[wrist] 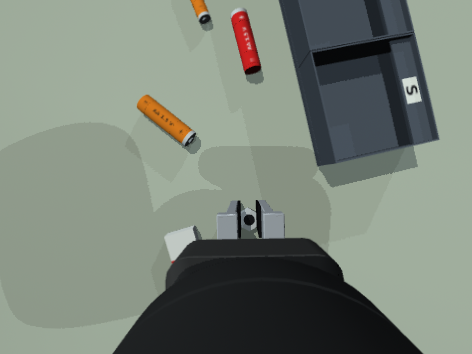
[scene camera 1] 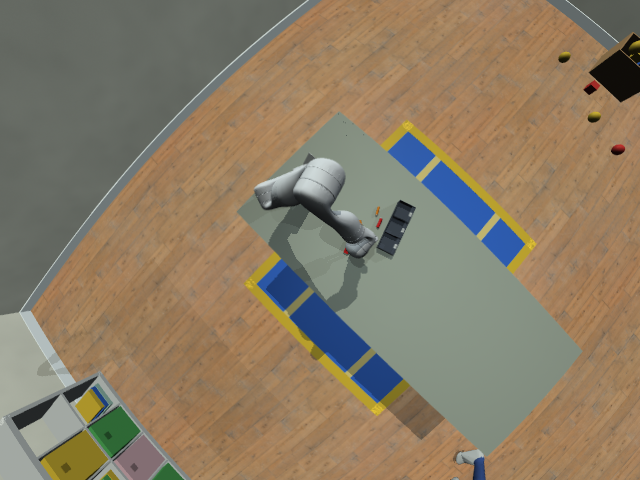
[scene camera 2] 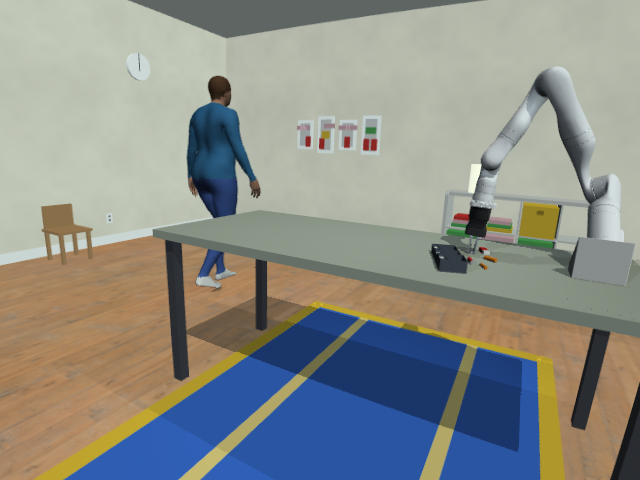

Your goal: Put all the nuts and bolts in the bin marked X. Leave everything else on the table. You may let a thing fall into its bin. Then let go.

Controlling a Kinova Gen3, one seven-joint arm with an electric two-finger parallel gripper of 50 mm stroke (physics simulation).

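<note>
My gripper is shut on a small silver hex nut, low over the table, beside the black three-part bin block. The nut sits between the two fingertips, its dark hole facing up. The bin block stands to the right of the gripper in the wrist view. Its near compartment carries the label S. The letter X cannot be read in any view. No bolt can be made out.
An orange battery, a red battery and another orange battery lie beyond the gripper. A white and red object lies close left of the fingers, partly hidden. A person stands beyond the table.
</note>
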